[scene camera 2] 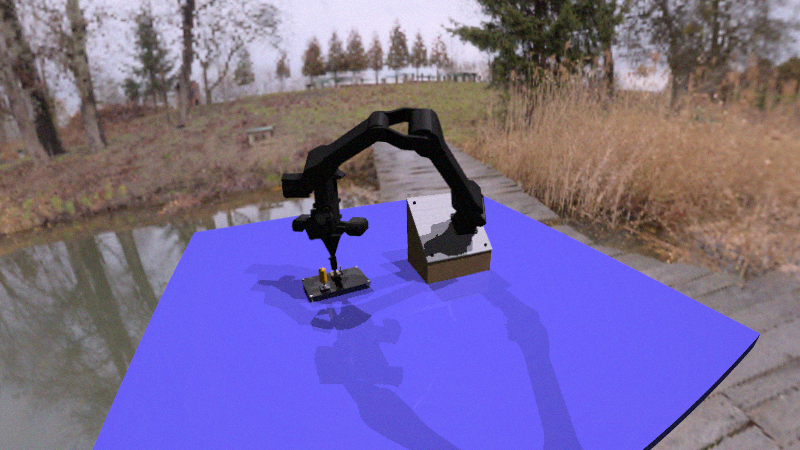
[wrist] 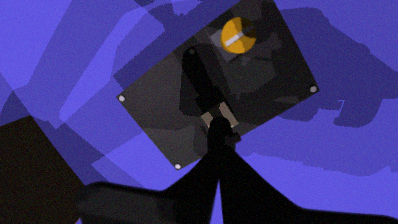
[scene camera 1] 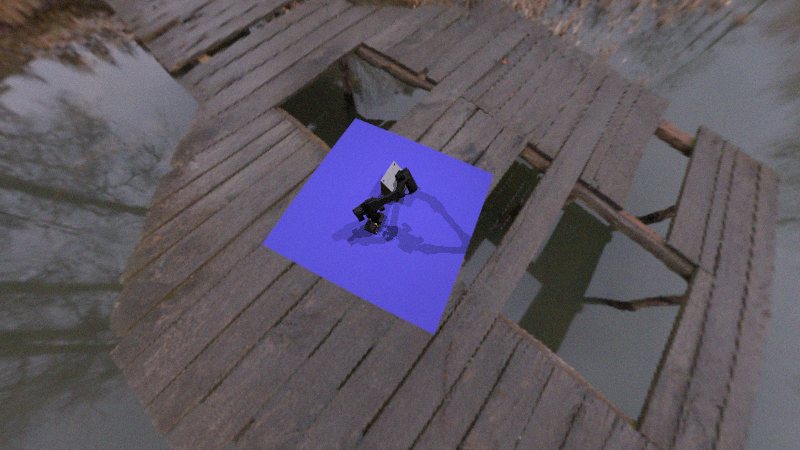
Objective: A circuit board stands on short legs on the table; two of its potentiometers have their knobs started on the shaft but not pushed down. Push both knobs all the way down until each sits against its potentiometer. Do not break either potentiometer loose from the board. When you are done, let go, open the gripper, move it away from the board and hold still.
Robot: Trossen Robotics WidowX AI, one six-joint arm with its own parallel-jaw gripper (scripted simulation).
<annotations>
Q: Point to a black knob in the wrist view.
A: At 220,131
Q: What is the gripper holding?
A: Nothing.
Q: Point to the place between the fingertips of the gripper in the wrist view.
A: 220,150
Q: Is the gripper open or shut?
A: Shut.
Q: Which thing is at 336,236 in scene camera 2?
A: The gripper.
</annotations>
